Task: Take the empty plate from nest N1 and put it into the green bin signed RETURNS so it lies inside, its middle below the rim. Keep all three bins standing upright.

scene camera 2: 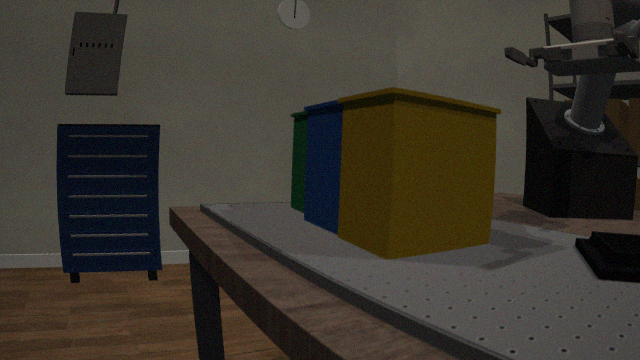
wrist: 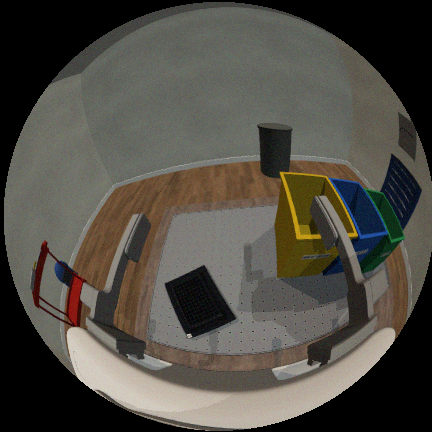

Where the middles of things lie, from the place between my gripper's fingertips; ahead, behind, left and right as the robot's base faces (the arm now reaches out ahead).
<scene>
Right now the yellow bin (scene camera 2: 417, 177) is 90 mm ahead of my hand, 170 mm to the right of it and 170 mm below it. From my hand the other things lie so: black nest (wrist: 209, 282): 30 mm behind, 100 mm to the left, 260 mm below; black plate (wrist: 197, 305): 30 mm behind, 100 mm to the left, 240 mm below; blue bin (scene camera 2: 324, 128): 70 mm ahead, 300 mm to the right, 170 mm below.
</scene>
